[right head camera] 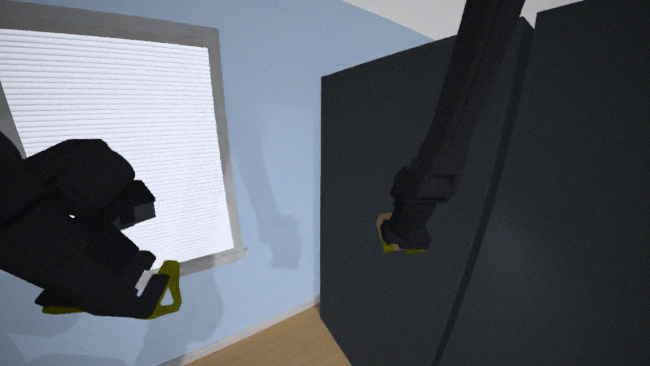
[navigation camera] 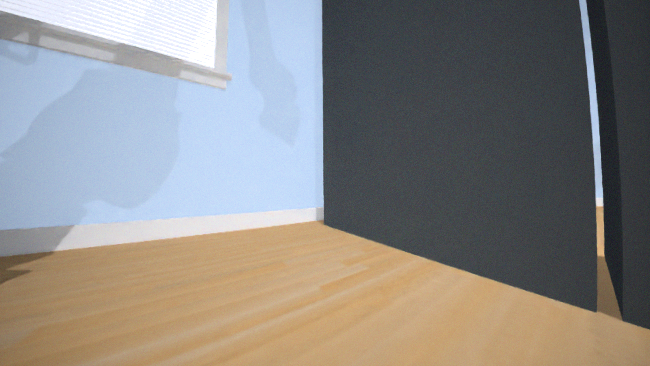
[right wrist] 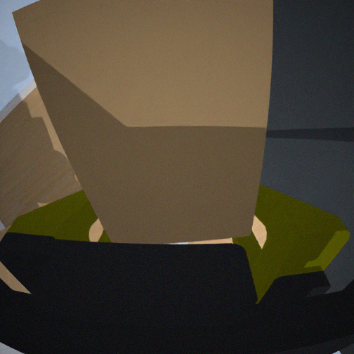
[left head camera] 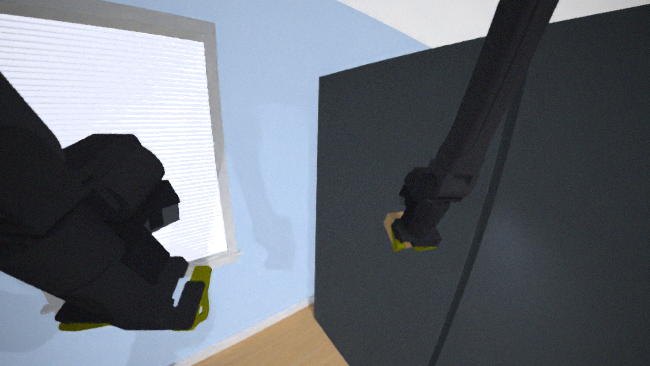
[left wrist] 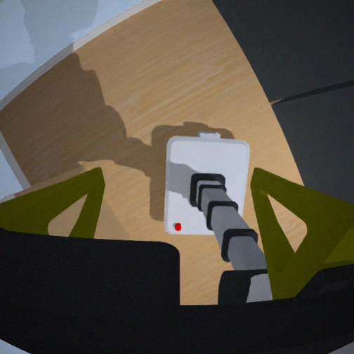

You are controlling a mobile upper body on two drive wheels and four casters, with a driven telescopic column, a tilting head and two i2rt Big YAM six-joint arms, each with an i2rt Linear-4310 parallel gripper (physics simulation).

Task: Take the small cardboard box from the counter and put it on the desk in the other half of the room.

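Frame: origin at the left arm's base, x left, y back, z up, level; millimetres.
Seen in the pictures: left gripper, fingertip midpoint: [right head camera: 148,305] [left head camera: 171,314]; right gripper, fingertip midpoint: [right head camera: 395,251] [left head camera: 404,249].
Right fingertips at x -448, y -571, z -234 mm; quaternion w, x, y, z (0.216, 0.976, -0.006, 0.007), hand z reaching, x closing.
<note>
Offsets run from my right fingertips to a thing's top centre. "pt": to the spot under its first point.
The small cardboard box [right wrist: 165,100] fills the middle of the right wrist view, between the fingers of my right gripper [right wrist: 177,177]. A tan bit of the box {dx +4, dy -32, dz +88 mm} [left head camera: 390,223] [right head camera: 382,223] shows beside the right gripper in both head views. The right gripper is shut on the box and holds it up in front of dark panels. My left gripper [left wrist: 177,175] is open, with its fingers wide apart and nothing between them; it shows at the left in both head views. The counter and the desk do not show in these views.
Tall dark grey partition panels [left head camera: 390,150] [right head camera: 390,150] [navigation camera: 450,125] stand at the right, with a narrow gap beside one in the navigation view. A blue wall [navigation camera: 200,170] with a blind-covered window {pt dx +1072, dy -466, dz +475 mm} [left head camera: 125,85] is at the left. The robot's white base [left wrist: 205,160] is on the wooden floor [left wrist: 150,65].
</note>
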